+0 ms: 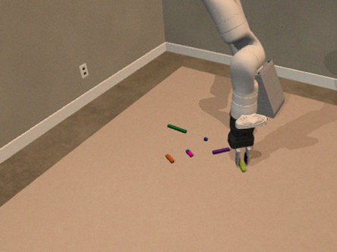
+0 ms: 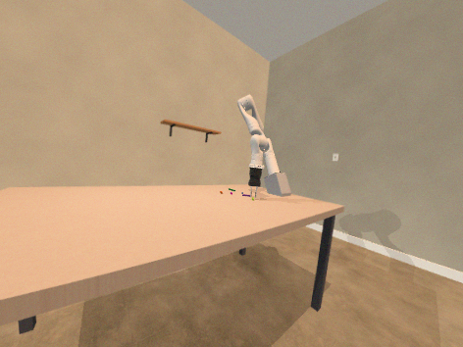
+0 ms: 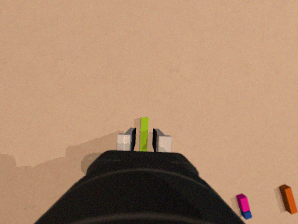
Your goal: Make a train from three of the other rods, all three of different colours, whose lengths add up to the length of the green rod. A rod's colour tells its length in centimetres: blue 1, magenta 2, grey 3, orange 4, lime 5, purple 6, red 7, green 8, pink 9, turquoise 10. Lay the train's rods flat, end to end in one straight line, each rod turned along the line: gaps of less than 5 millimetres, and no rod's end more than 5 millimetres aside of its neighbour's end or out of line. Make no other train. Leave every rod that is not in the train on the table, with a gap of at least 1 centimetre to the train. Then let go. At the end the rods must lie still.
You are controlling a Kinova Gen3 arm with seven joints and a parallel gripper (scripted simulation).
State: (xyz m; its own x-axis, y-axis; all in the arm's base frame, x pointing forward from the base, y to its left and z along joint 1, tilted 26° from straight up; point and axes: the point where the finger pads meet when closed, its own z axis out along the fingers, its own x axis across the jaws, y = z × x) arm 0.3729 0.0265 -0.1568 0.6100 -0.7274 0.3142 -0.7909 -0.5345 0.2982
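My gripper is now 30 mm above the lime rod. From my hand the other things lie so: orange rod: 60 mm ahead, 230 mm to the right, 30 mm below; magenta rod: 20 mm ahead, 180 mm to the right, 30 mm below; purple rod: 40 mm behind, 90 mm to the right, 30 mm below.
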